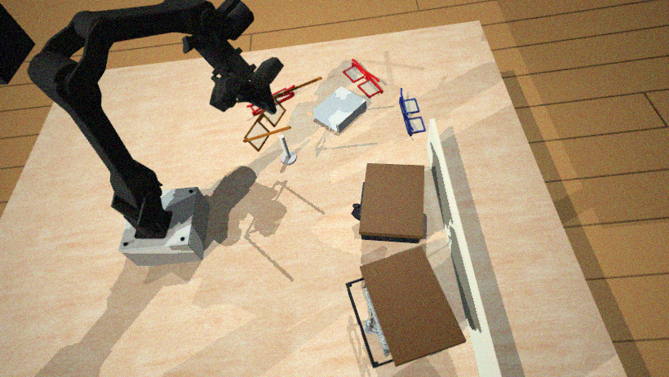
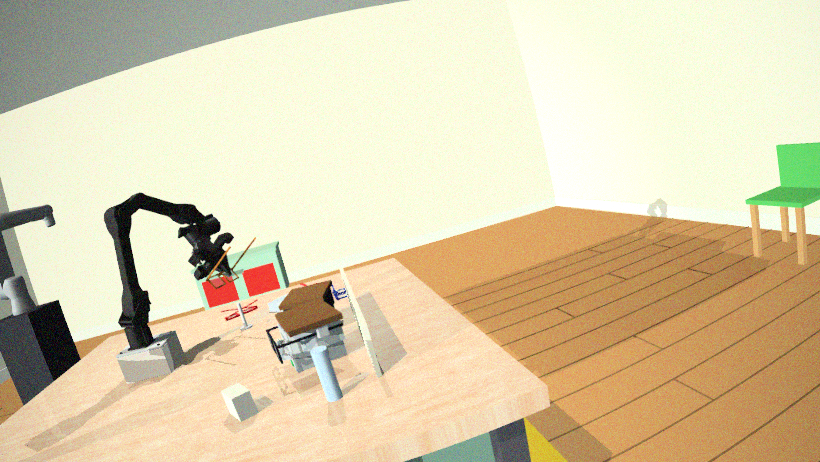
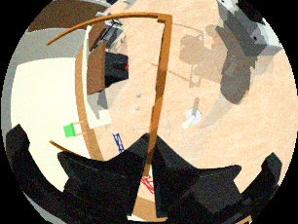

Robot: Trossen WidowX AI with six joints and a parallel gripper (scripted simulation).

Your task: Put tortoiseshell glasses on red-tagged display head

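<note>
The white peg is 10 mm behind my gripper tip, 10 mm to the left of it and 150 mm below it. Also, from my gripper tip: pale blue cylinder 320 mm ahead, 610 mm to the right, 130 mm below; then white cube 130 mm ahead, 590 mm to the right, 150 mm below; then long white board 370 mm ahead, 270 mm to the right, 120 mm below.
</note>
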